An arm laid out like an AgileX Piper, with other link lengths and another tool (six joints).
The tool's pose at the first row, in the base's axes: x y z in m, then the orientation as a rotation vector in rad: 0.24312, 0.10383, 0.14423, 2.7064, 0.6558, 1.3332
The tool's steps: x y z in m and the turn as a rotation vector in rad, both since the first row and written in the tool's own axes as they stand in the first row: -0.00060, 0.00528, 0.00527, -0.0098, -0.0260, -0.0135; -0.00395, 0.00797, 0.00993, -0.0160, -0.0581, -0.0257; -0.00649, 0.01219, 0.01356, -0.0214, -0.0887, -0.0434; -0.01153, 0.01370, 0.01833, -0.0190, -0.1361, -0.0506; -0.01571, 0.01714, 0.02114, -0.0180, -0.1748, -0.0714; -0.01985, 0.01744, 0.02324, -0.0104, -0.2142, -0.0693; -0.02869, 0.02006, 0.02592, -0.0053, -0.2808, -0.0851
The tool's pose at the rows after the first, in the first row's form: 0.24869, 0.09951, 0.14170, 2.7019, 0.6623, 1.2925; 0.25140, 0.09638, 0.13691, 2.7033, 0.6694, 1.2436; 0.25430, 0.09203, 0.13372, 2.7000, 0.6838, 1.1959; 0.25578, 0.08932, 0.12733, 2.7160, 0.6898, 1.1264; 0.25689, 0.08492, 0.12325, 2.7166, 0.7117, 1.0665; 0.25639, 0.08329, 0.11892, 2.7377, 0.7109, 1.0098; 0.25461, 0.07778, 0.11126, 2.7510, 0.7259, 0.9104
